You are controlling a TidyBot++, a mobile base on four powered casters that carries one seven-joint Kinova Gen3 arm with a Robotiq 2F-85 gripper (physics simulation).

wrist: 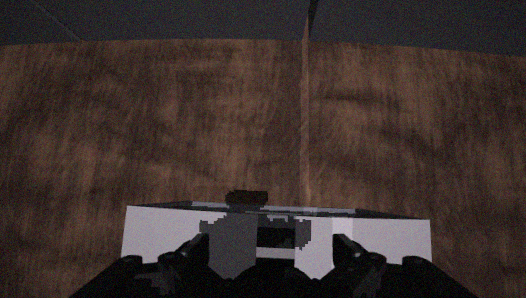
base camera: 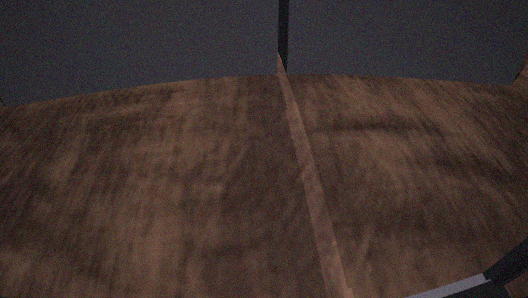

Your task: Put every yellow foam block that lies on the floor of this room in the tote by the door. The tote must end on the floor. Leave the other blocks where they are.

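Frame: origin at the arm's base, x back, y right, z up, level; metres.
Where they show: gripper, fingertip midpoint: (wrist: 270, 248).
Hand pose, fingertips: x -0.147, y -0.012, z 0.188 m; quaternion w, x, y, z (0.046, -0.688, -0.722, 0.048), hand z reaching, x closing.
Note:
After its pixels a point has its place.
My gripper (wrist: 270, 248) {y -0.012, x -0.147, z 0.188 m} is open, with its two black fingers wide apart and nothing between them. It hangs over a white, box-like body (wrist: 160, 225) {y -0.188, x -0.123, z -0.014 m} with a dark slot, which looks like part of my own base; a grey shadow falls across it. Yellow foam blocks and the tote do not show in either view.
Brown wood floor (base camera: 150, 200) {y -0.159, x -0.374, z -0.397 m} (wrist: 150, 125) {y -0.455, x -0.403, z -0.397 m} reaches a dark grey upright surface (base camera: 150, 40) {y -0.229, x -0.770, z -0.268 m} (wrist: 175, 20) {y -0.372, x -0.769, z -0.297 m}. A narrow black upright strip (base camera: 283, 30) {y 0.116, x -0.846, z -0.295 m} (wrist: 312, 17) {y 0.117, x -0.801, z -0.310 m} stands there. A thin lighter band (base camera: 310, 175) (wrist: 305, 125) runs from it across the floor towards me.

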